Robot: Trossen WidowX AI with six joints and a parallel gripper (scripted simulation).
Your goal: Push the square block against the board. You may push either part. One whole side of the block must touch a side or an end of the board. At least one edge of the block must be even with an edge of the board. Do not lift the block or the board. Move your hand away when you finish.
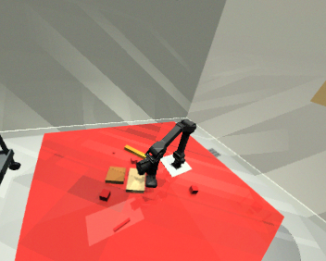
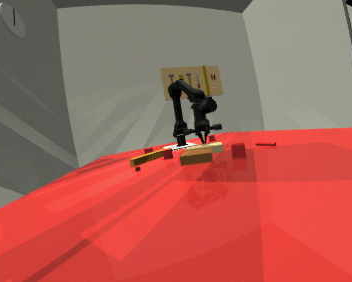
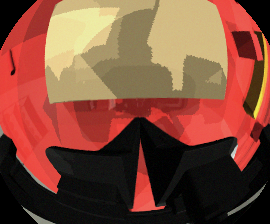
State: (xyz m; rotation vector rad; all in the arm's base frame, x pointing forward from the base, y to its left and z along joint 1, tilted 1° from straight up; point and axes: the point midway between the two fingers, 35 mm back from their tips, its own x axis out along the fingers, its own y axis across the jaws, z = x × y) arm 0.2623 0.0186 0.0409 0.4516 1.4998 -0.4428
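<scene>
Now: the board 7 cm ahead of my gripper tip and 4 cm to the right of it. Round my gripper tip: orange square block: 16 cm ahead, 13 cm to the right; thin red bar: 23 cm ahead, 14 cm to the left; long thin yellow bar: 26 cm to the right, 5 cm behind.
</scene>
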